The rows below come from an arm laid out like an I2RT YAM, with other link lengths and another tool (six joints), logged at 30 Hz.
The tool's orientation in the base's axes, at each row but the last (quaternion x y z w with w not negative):
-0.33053, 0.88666, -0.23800, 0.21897
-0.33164, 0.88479, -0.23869, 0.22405
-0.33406, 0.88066, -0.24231, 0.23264
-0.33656, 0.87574, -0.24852, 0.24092
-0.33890, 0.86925, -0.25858, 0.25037
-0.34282, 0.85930, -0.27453, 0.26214
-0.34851, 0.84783, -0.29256, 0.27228
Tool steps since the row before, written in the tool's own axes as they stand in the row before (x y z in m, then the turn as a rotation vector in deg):
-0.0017, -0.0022, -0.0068, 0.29, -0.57, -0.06
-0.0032, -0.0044, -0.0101, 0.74, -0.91, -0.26
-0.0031, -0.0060, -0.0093, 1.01, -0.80, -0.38
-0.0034, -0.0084, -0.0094, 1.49, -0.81, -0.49
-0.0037, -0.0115, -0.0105, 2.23, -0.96, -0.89
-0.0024, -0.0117, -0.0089, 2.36, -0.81, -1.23
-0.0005, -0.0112, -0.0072, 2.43, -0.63, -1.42
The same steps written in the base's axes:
-0.0015, 0.0016, 0.0070, 0.04, -0.56, 0.30
-0.0013, 0.0021, 0.0112, -0.21, -1.05, 0.55
-0.0004, 0.0007, 0.0115, -0.51, -1.13, 0.51
0.0006, -0.0005, 0.0130, -0.89, -1.45, 0.48
0.0013, -0.0017, 0.0159, -1.54, -1.96, 0.67
0.0010, -0.0028, 0.0146, -1.91, -1.87, 0.78
0.0003, -0.0040, 0.0127, -2.15, -1.76, 0.77

